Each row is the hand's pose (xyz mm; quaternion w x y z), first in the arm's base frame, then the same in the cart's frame.
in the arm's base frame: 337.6 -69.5 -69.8 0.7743 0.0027 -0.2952 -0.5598
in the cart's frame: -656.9 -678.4 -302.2 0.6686 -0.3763 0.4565 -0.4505
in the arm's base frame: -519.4 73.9 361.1 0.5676 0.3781 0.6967 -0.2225
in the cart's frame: -58.6 -680.2 461.1 0.2263 -0.1830 -0.8640 0.4109
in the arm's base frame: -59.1 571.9 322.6 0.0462 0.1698 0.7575 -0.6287
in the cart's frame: -51.2 -171.0 11.6 0.6177 0.3035 -0.5612 0.4598
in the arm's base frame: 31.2 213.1 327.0 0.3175 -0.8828 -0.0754 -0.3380
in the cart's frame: -153.7 -515.8 -75.2 0.3145 -0.7936 0.3011 0.4250
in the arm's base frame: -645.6 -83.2 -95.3 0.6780 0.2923 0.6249 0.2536
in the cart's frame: -509.9 -723.1 669.3 0.0532 -0.4962 -0.8645 0.0597
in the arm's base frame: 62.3 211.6 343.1 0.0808 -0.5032 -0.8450 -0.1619
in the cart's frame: -144.3 -520.1 -108.7 0.7301 -0.5062 -0.4163 0.1937
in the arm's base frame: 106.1 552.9 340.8 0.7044 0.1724 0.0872 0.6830
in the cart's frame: -68.0 -187.6 -154.0 0.4213 0.7048 0.5128 0.2505
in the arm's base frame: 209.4 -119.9 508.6 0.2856 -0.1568 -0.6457 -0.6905
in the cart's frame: -96.7 -876.5 -280.8 0.6303 -0.6534 -0.1125 -0.4040
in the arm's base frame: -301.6 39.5 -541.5 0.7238 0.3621 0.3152 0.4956
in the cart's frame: -964.5 -479.7 411.1 0.2258 0.7033 0.6741 0.0071
